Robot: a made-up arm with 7 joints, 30 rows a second.
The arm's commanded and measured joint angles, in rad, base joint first. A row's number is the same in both.
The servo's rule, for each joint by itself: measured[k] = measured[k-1] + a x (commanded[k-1-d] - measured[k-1]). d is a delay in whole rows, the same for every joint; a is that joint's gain. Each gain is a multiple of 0.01, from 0.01 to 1. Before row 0 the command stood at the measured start. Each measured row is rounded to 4 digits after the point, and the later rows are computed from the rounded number. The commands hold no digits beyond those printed.
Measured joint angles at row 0:
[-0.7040 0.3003 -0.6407 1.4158 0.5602 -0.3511 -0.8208]
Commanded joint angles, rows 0 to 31:
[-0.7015 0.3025 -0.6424 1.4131 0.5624 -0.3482 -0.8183]
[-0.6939 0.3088 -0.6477 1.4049 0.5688 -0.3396 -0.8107]
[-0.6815 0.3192 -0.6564 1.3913 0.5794 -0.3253 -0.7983]
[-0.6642 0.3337 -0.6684 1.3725 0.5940 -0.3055 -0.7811]
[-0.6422 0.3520 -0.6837 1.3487 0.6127 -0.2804 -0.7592]
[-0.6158 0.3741 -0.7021 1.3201 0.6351 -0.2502 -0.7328]
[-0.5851 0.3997 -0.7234 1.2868 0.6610 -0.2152 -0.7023]
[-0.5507 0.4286 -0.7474 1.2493 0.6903 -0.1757 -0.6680]
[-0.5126 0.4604 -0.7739 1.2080 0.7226 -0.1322 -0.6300]
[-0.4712 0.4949 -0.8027 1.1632 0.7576 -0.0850 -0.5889]
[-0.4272 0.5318 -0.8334 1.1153 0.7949 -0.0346 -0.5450]
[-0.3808 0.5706 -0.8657 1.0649 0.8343 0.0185 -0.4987]
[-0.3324 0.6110 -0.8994 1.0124 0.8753 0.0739 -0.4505]
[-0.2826 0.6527 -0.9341 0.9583 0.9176 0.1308 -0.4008]
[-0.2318 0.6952 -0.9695 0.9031 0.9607 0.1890 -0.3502]
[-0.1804 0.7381 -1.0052 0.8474 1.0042 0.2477 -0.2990]
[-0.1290 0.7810 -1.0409 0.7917 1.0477 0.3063 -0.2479]
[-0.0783 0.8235 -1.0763 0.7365 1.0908 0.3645 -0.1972]
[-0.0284 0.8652 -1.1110 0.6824 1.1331 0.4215 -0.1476]
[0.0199 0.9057 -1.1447 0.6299 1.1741 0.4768 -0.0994]
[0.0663 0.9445 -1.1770 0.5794 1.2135 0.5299 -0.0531]
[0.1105 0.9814 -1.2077 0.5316 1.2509 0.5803 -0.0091]
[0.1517 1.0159 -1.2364 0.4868 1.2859 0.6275 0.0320]
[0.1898 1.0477 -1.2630 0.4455 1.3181 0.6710 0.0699]
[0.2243 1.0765 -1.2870 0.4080 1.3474 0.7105 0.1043]
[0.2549 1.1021 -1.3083 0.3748 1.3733 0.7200 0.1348]
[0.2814 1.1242 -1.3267 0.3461 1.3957 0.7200 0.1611]
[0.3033 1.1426 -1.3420 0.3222 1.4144 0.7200 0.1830]
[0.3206 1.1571 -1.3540 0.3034 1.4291 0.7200 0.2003]
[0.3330 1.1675 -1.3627 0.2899 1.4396 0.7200 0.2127]
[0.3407 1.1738 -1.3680 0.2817 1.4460 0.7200 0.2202]
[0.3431 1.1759 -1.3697 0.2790 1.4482 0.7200 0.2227]
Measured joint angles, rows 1 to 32:
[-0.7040 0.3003 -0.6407 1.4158 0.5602 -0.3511 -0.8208]
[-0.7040 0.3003 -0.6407 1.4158 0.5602 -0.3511 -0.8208]
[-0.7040 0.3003 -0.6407 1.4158 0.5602 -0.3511 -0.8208]
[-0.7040 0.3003 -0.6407 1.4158 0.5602 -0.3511 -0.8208]
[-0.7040 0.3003 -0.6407 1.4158 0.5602 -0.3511 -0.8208]
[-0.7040 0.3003 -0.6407 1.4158 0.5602 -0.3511 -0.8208]
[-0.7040 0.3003 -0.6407 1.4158 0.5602 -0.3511 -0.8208]
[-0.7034 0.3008 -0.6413 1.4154 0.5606 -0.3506 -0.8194]
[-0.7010 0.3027 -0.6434 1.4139 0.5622 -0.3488 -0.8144]
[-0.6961 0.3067 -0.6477 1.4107 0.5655 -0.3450 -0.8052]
[-0.6881 0.3132 -0.6545 1.4054 0.5709 -0.3387 -0.7915]
[-0.6766 0.3225 -0.6641 1.3975 0.5788 -0.3294 -0.7731]
[-0.6614 0.3349 -0.6766 1.3867 0.5895 -0.3167 -0.7501]
[-0.6423 0.3505 -0.6920 1.3727 0.6031 -0.3005 -0.7229]
[-0.6194 0.3692 -0.7103 1.3554 0.6197 -0.2805 -0.6916]
[-0.5927 0.3911 -0.7313 1.3348 0.6393 -0.2568 -0.6565]
[-0.5623 0.4160 -0.7549 1.3108 0.6618 -0.2293 -0.6180]
[-0.5285 0.4438 -0.7808 1.2834 0.6871 -0.1981 -0.5764]
[-0.4916 0.4742 -0.8088 1.2528 0.7151 -0.1634 -0.5321]
[-0.4518 0.5070 -0.8387 1.2191 0.7455 -0.1254 -0.4856]
[-0.4095 0.5420 -0.8702 1.1826 0.7782 -0.0844 -0.4373]
[-0.3651 0.5788 -0.9030 1.1435 0.8129 -0.0407 -0.3877]
[-0.3189 0.6170 -0.9367 1.1020 0.8492 0.0054 -0.3371]
[-0.2714 0.6564 -0.9711 1.0586 0.8869 0.0535 -0.2863]
[-0.2231 0.6965 -1.0058 1.0135 0.9256 0.1033 -0.2355]
[-0.1744 0.7370 -1.0405 0.9671 0.9650 0.1542 -0.1854]
[-0.1258 0.7775 -1.0749 0.9199 1.0047 0.2058 -0.1364]
[-0.0778 0.8176 -1.1086 0.8722 1.0444 0.2577 -0.0889]
[-0.0307 0.8569 -1.1413 0.8245 1.0836 0.3093 -0.0434]
[0.0149 0.8951 -1.1727 0.7772 1.1220 0.3602 -0.0004]
[0.0586 0.9317 -1.2025 0.7308 1.1593 0.4099 0.0397]
[0.1000 0.9665 -1.2304 0.6856 1.1950 0.4580 0.0765]
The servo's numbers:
d 7
a 0.25 0.24 0.33 0.14 0.19 0.16 0.57

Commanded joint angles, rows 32 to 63:
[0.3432 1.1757 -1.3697 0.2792 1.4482 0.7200 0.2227]
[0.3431 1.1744 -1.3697 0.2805 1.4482 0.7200 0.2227]
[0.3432 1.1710 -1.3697 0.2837 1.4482 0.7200 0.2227]
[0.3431 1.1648 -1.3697 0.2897 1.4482 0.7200 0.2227]
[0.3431 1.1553 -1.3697 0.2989 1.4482 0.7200 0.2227]
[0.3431 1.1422 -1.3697 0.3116 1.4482 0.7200 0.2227]
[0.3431 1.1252 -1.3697 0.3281 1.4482 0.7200 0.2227]
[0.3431 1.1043 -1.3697 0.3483 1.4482 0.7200 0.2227]
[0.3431 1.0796 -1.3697 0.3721 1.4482 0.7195 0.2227]
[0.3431 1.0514 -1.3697 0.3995 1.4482 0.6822 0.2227]
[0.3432 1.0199 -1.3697 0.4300 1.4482 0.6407 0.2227]
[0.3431 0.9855 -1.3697 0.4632 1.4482 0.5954 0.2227]
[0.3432 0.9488 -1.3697 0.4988 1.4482 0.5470 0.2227]
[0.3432 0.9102 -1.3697 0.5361 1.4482 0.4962 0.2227]
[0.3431 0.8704 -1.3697 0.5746 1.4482 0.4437 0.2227]
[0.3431 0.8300 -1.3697 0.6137 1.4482 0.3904 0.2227]
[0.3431 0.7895 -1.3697 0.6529 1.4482 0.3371 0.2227]
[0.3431 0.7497 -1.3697 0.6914 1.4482 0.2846 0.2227]
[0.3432 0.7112 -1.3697 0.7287 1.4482 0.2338 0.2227]
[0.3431 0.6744 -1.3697 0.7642 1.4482 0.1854 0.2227]
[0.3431 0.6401 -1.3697 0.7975 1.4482 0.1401 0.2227]
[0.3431 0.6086 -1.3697 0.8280 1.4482 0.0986 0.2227]
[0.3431 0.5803 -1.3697 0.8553 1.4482 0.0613 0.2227]
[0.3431 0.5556 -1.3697 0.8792 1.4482 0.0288 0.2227]
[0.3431 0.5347 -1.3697 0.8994 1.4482 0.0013 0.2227]
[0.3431 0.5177 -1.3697 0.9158 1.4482 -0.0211 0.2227]
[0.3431 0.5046 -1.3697 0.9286 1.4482 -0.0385 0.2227]
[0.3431 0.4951 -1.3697 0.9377 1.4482 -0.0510 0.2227]
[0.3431 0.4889 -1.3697 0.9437 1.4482 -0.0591 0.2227]
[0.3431 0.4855 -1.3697 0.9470 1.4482 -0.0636 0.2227]
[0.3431 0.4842 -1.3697 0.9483 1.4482 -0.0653 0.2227]
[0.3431 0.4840 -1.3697 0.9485 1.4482 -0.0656 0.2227]
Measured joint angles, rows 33 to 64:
[0.1387 0.9990 -1.2561 0.6421 1.2289 0.4999 0.1097]
[0.1744 1.0290 -1.2794 0.6007 1.2606 0.5351 0.1390]
[0.2066 1.0563 -1.3001 0.5617 1.2898 0.5647 0.1641]
[0.2351 1.0805 -1.3179 0.5255 1.3163 0.5895 0.1847]
[0.2596 1.1014 -1.3327 0.4925 1.3397 0.6104 0.2007]
[0.2799 1.1188 -1.3443 0.4630 1.3599 0.6279 0.2118]
[0.2957 1.1325 -1.3527 0.4372 1.3767 0.6426 0.2180]
[0.3076 1.1429 -1.3583 0.4151 1.3903 0.6550 0.2207]
[0.3165 1.1505 -1.3621 0.3963 1.4013 0.6654 0.2218]
[0.3232 1.1554 -1.3646 0.3805 1.4102 0.6741 0.2223]
[0.3282 1.1577 -1.3663 0.3678 1.4174 0.6814 0.2225]
[0.3319 1.1571 -1.3674 0.3582 1.4233 0.6876 0.2226]
[0.3347 1.1535 -1.3682 0.3517 1.4280 0.6928 0.2227]
[0.3368 1.1467 -1.3687 0.3484 1.4318 0.6972 0.2227]
[0.3384 1.1365 -1.3690 0.3484 1.4349 0.7008 0.2227]
[0.3396 1.1228 -1.3692 0.3517 1.4374 0.7038 0.2227]
[0.3405 1.1057 -1.3694 0.3584 1.4395 0.7003 0.2227]
[0.3412 1.0851 -1.3695 0.3684 1.4412 0.6908 0.2227]
[0.3417 1.0612 -1.3696 0.3817 1.4425 0.6755 0.2227]
[0.3421 1.0342 -1.3696 0.3981 1.4436 0.6549 0.2227]
[0.3424 1.0044 -1.3696 0.4174 1.4445 0.6295 0.2227]
[0.3426 0.9722 -1.3696 0.4394 1.4452 0.5998 0.2227]
[0.3427 0.9381 -1.3696 0.4638 1.4458 0.5663 0.2227]
[0.3428 0.9024 -1.3696 0.4903 1.4463 0.5296 0.2227]
[0.3429 0.8658 -1.3696 0.5185 1.4467 0.4904 0.2227]
[0.3430 0.8287 -1.3696 0.5479 1.4470 0.4493 0.2227]
[0.3430 0.7917 -1.3696 0.5782 1.4472 0.4071 0.2227]
[0.3430 0.7553 -1.3696 0.6089 1.4474 0.3644 0.2227]
[0.3430 0.7201 -1.3696 0.6396 1.4476 0.3219 0.2227]
[0.3430 0.6865 -1.3696 0.6698 1.4477 0.2802 0.2227]
[0.3430 0.6551 -1.3696 0.6991 1.4478 0.2400 0.2227]
[0.3430 0.6262 -1.3696 0.7271 1.4479 0.2018 0.2227]

